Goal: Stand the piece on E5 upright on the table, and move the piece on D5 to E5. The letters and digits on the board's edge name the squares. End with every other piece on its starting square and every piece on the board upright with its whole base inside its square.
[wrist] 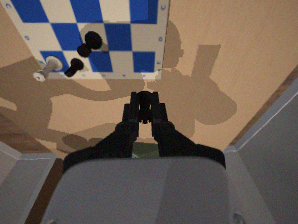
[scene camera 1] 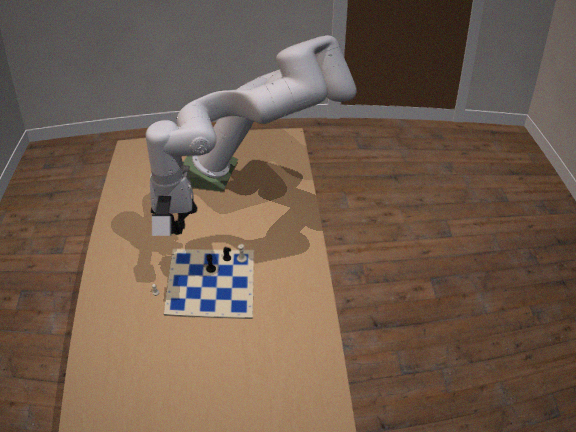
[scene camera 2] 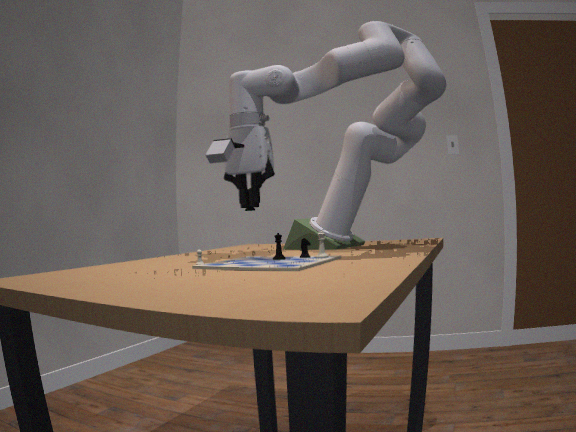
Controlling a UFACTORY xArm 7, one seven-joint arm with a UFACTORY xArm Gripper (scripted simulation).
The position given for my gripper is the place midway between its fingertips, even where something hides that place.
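Note:
Scene camera 2 shows my gripper (scene camera 2: 250, 207). In scene camera 1, a chessboard (scene camera 1: 192, 291) and my gripper (scene camera 1: 177, 230). Wrist view, chessboard (wrist: 132, 47) plus gripper (wrist: 144, 101).

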